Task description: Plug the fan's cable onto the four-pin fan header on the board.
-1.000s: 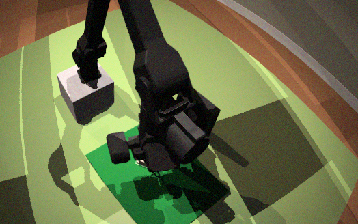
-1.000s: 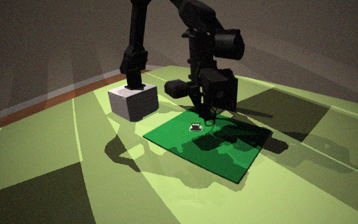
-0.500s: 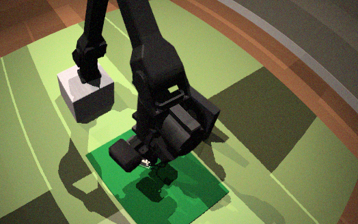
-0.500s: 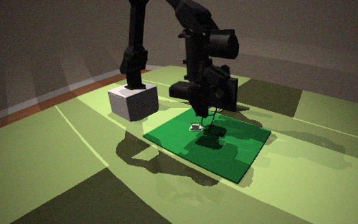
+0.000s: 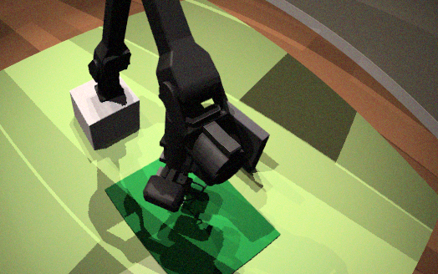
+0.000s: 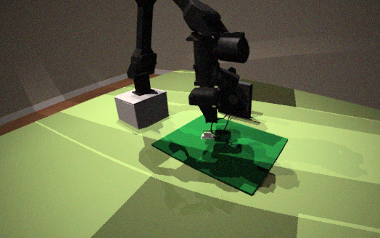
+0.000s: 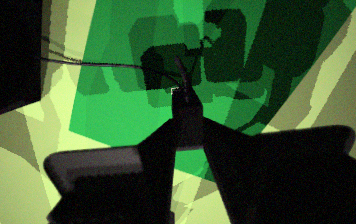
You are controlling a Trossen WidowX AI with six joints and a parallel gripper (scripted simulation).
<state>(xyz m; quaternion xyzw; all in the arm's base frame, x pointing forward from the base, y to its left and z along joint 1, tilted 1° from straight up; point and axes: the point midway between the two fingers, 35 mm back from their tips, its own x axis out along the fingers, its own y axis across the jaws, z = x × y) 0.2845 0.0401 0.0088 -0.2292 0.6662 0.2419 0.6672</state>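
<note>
The board lies 8 cm below my gripper tip, 5 cm ahead of it and 1 cm to the left of it. The rest, counted from my gripper tip: dark fan plug (1 cm to the left, 1 cm ahead, 1 cm above); then black square fan (17 cm to the left, 4 cm behind).
</note>
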